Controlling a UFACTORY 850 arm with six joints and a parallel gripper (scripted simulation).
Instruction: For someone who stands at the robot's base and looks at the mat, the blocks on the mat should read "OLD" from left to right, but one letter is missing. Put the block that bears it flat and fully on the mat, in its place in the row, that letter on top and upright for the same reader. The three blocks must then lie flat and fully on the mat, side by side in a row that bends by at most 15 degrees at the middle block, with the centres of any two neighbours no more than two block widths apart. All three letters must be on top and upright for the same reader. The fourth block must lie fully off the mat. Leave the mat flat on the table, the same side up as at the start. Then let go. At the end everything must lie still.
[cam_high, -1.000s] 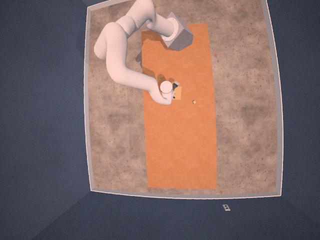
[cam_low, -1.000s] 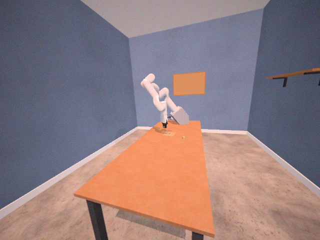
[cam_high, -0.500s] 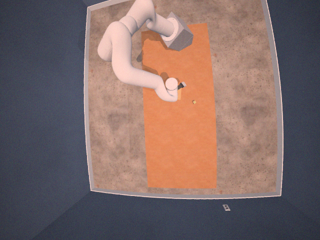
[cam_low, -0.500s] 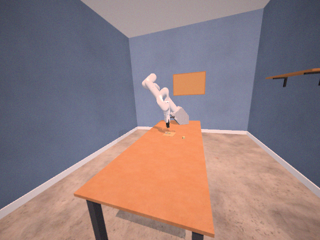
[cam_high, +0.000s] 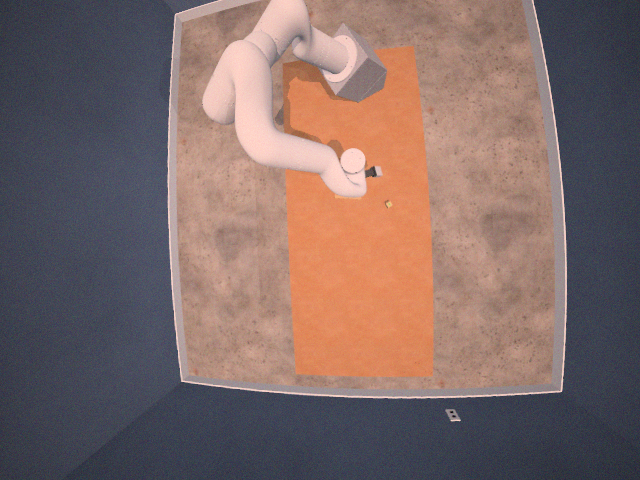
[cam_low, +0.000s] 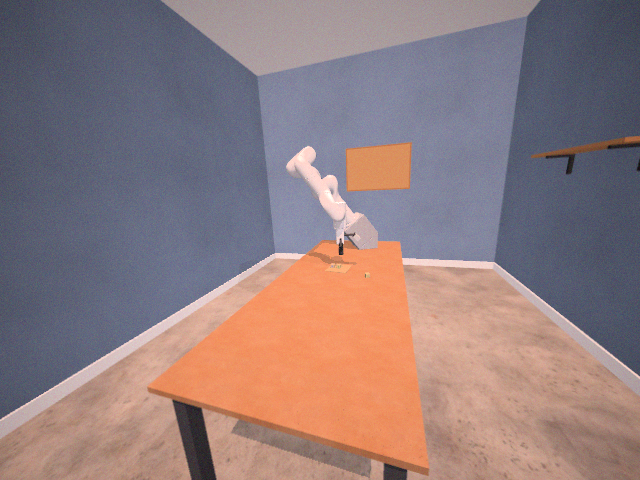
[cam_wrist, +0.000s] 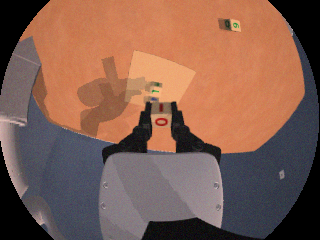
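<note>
The light tan mat is 12 cm below my hand, 2 cm to the right of it and 1 cm behind it.
</note>
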